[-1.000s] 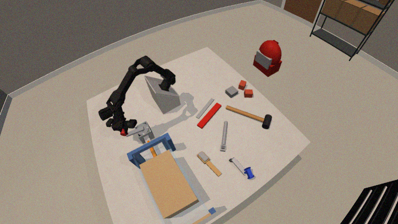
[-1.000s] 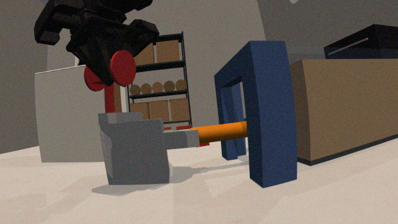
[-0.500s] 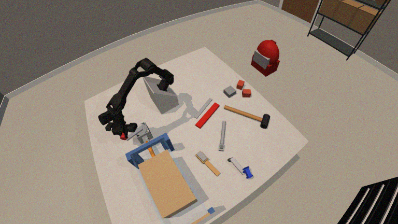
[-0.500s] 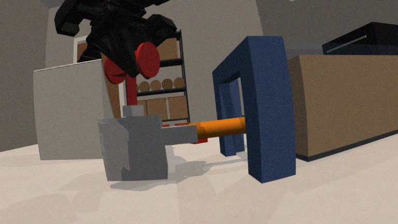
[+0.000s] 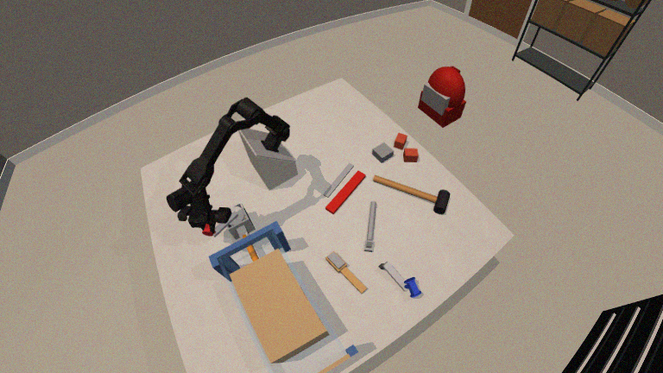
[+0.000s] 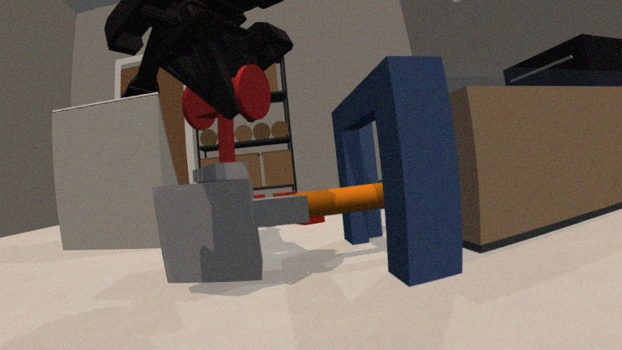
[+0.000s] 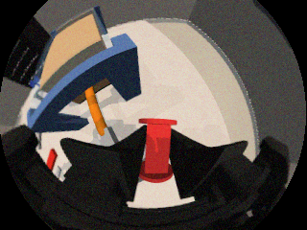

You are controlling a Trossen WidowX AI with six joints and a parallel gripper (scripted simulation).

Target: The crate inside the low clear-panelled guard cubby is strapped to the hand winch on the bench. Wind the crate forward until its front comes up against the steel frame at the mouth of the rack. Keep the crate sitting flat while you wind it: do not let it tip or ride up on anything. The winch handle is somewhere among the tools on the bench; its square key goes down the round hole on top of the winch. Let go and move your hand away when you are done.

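Right now the red-knobbed crank is 5 cm to the left of my gripper tip, 3 cm below it and 3 cm behind it. From my gripper tip the other things lie so: grey winch: 10 cm to the left, 10 cm below, 7 cm behind; then red knob: 2 cm behind, 1 cm to the left; then blue steel frame: 11 cm ahead, 10 cm to the left, 2 cm below.
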